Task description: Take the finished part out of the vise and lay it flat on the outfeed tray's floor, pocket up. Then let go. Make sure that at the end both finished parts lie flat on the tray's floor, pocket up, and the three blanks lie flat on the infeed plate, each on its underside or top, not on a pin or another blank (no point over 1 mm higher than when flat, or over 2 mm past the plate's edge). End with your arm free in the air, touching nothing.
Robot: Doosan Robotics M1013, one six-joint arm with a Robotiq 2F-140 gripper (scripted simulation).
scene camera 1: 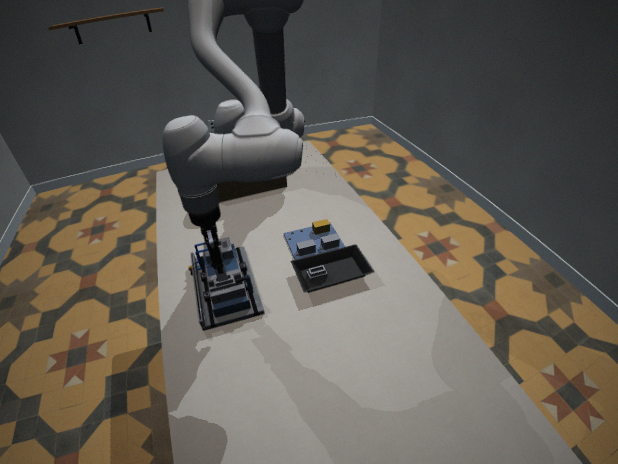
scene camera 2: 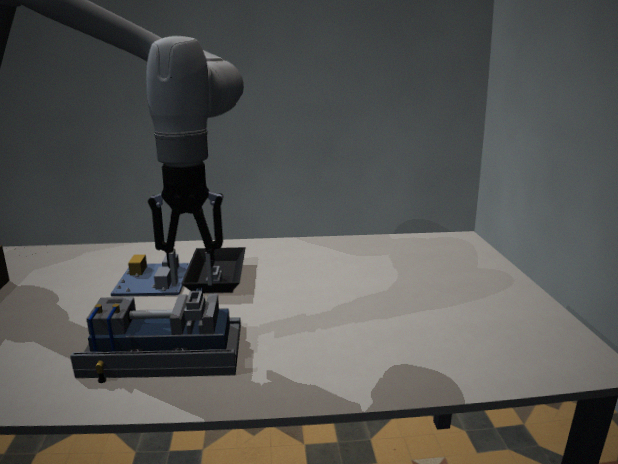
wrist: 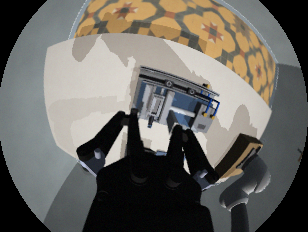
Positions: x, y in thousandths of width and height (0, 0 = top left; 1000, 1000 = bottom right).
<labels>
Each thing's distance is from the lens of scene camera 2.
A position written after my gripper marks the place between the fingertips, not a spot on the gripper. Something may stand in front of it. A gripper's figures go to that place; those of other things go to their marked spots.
my gripper (scene camera 2: 311, 609): 1.00 m
blue plate (scene camera 2: 226, 617): 1.35 m
blue-hosed cylinder (scene camera 2: 193, 693): 1.02 m
The marked spots on the blue-hosed cylinder and the blue plate are 0.34 m apart.
</labels>
